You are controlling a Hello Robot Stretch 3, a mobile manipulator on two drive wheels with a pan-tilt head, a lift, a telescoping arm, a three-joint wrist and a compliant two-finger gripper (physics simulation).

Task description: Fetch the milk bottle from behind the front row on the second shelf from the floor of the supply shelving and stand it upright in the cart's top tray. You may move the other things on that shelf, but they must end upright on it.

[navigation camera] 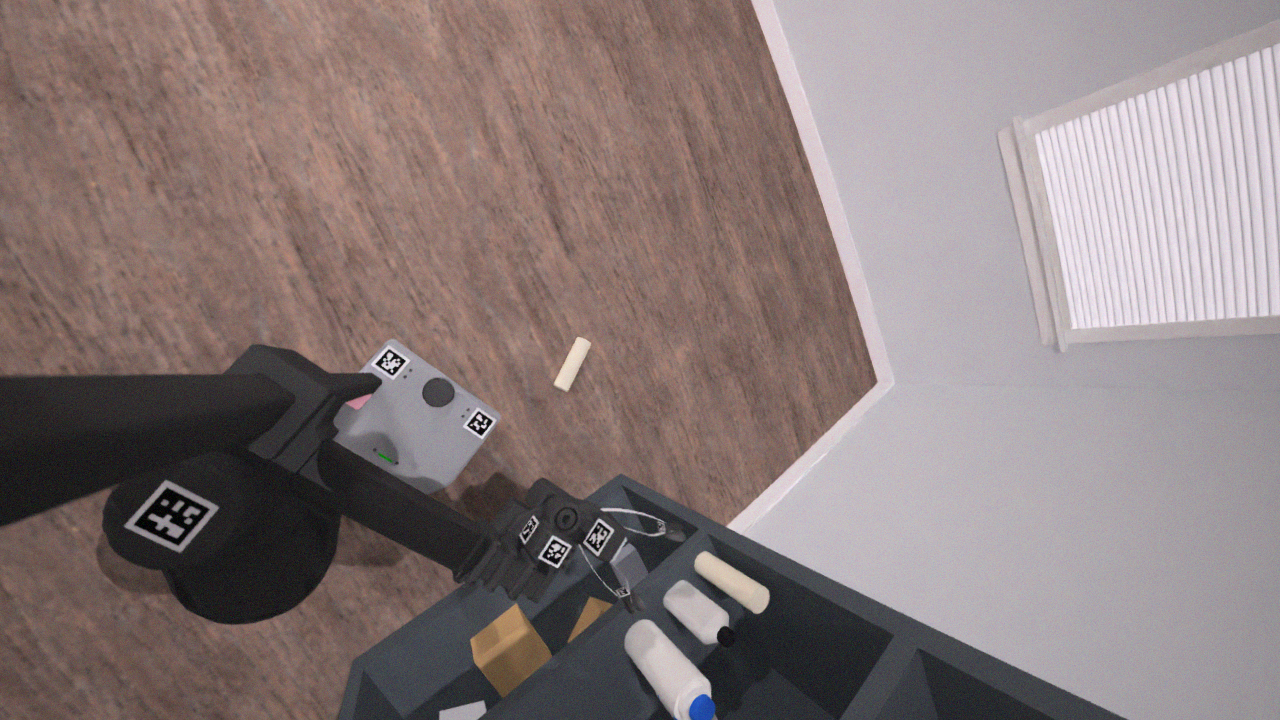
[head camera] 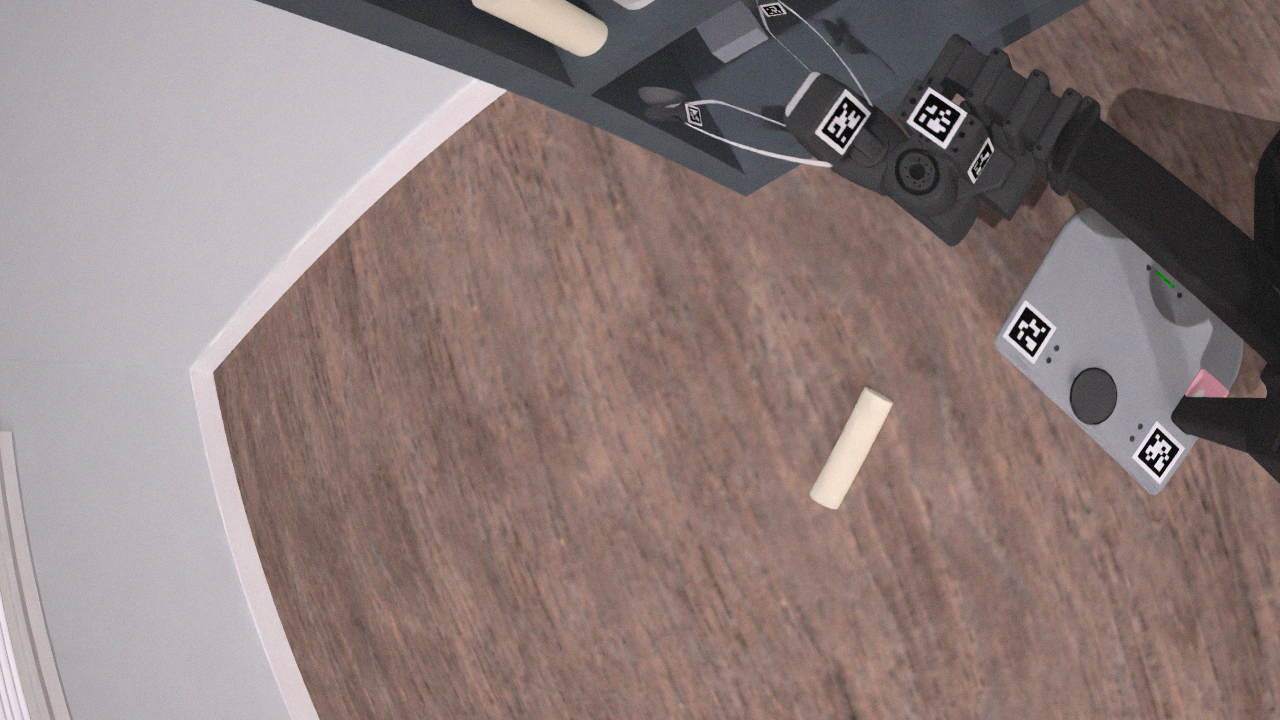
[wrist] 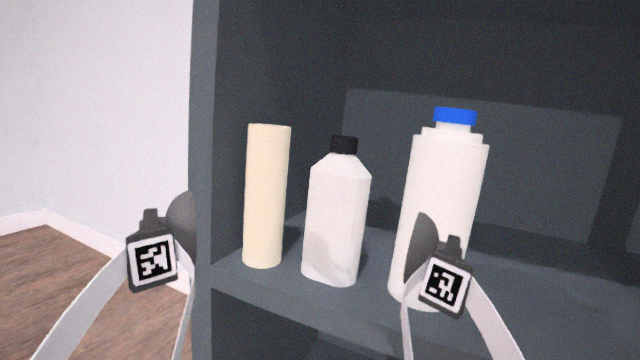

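Pixels of known places: gripper, between the fingertips: [navigation camera: 663, 571] [head camera: 687, 33] [wrist: 304, 227]; robot's base, origin of its link: [navigation camera: 436, 391] [head camera: 1091, 393].
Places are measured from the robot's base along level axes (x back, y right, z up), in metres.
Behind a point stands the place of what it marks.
Note:
My gripper [head camera: 716, 53] @(x 0.027, y 0.463, z 0.669 m) [navigation camera: 652, 565] @(x 0.027, y 0.463, z 0.669 m) [wrist: 304, 227] @(x 0.027, y 0.463, z 0.669 m) is open and empty in front of the supply shelving [head camera: 626, 129] @(x -0.102, y 0.653, z 0.388 m) [navigation camera: 823, 586] @(x -0.097, y 0.651, z 0.830 m) [wrist: 204, 150] @(x -0.092, y 0.648, z 0.678 m), near its end panel. In the wrist view its left fingertip overlaps the panel's edge and its right one overlaps a tall white bottle with a blue cap [navigation camera: 666, 667] @(x 0.167, y 0.577, z 0.669 m) [wrist: 442, 185] @(x 0.163, y 0.579, z 0.677 m). Between the fingertips, farther back, a cream cylinder [head camera: 554, 25] @(x -0.027, y 0.647, z 0.620 m) [navigation camera: 731, 582] @(x -0.019, y 0.647, z 0.653 m) [wrist: 266, 195] @(x -0.016, y 0.647, z 0.631 m) and a white bottle with a black cap [navigation camera: 696, 612] @(x 0.066, y 0.621, z 0.631 m) [wrist: 336, 220] @(x 0.067, y 0.621, z 0.616 m) stand upright on the shelf. The milk bottle and the cart do not show.
A grey box [head camera: 732, 34] @(x 0.112, y 0.779, z 0.126 m) [navigation camera: 629, 565] @(x 0.119, y 0.801, z 0.126 m) and an orange box [navigation camera: 510, 649] @(x 0.454, y 0.562, z 0.176 m) are on the bottom shelf. A cream cylinder [head camera: 852, 447] @(x -0.302, y 0.268, z 0.051 m) [navigation camera: 571, 363] @(x -0.305, y 0.262, z 0.049 m) lies on the floor beside my base [head camera: 1065, 286] @(x 0.085, y 0.121, z 0.160 m) [navigation camera: 420, 429] @(x 0.093, y 0.023, z 0.160 m). Walls meet in a corner beyond the shelving's end.

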